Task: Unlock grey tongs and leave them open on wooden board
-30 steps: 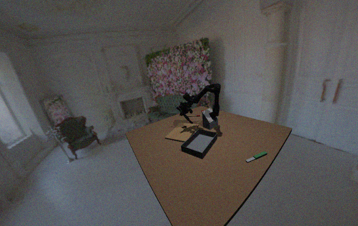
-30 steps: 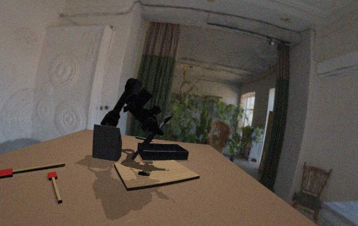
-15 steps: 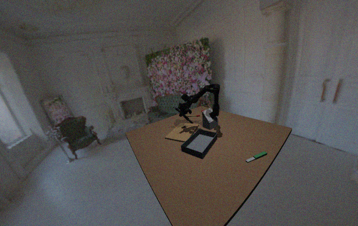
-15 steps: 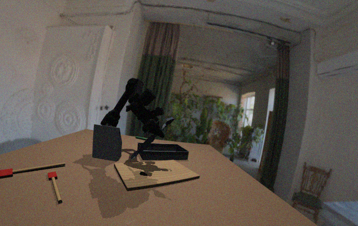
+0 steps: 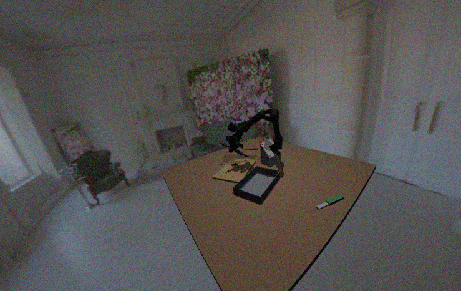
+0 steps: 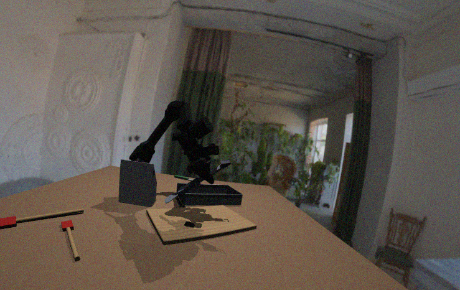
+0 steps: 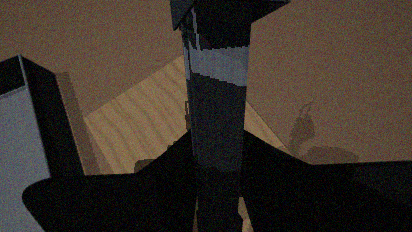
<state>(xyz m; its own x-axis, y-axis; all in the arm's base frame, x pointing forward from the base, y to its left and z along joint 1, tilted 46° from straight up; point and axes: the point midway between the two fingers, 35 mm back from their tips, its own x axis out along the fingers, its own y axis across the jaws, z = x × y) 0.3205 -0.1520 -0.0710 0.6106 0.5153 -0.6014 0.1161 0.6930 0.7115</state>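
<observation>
Now: the wooden board 160 mm below my gripper tip, 30 mm behind it and 10 mm to the left of it. Also, from my gripper tip: roasting tin (310 mm to the left, 130 mm below, 10 mm ahead); then red spatula (570 mm behind, 190 mm to the right, 160 mm below).
</observation>
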